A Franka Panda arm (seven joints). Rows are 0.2 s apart.
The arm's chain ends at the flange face. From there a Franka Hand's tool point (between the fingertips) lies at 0.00 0.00 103.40 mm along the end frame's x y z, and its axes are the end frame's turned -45 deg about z.
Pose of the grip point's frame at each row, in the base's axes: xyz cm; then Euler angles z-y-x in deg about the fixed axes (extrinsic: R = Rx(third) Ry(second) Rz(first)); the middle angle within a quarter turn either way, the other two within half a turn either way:
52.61, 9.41, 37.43, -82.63, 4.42, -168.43
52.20, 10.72, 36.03, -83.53, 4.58, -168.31
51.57, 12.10, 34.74, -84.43, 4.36, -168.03
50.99, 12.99, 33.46, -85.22, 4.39, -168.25
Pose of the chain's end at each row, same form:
51.81, 7.34, 47.53, -37.63, 4.42, -168.43
51.37, 8.63, 46.12, -38.53, 4.58, -168.31
50.78, 9.96, 44.83, -39.43, 4.36, -168.03
50.20, 10.89, 43.55, -40.22, 4.39, -168.25

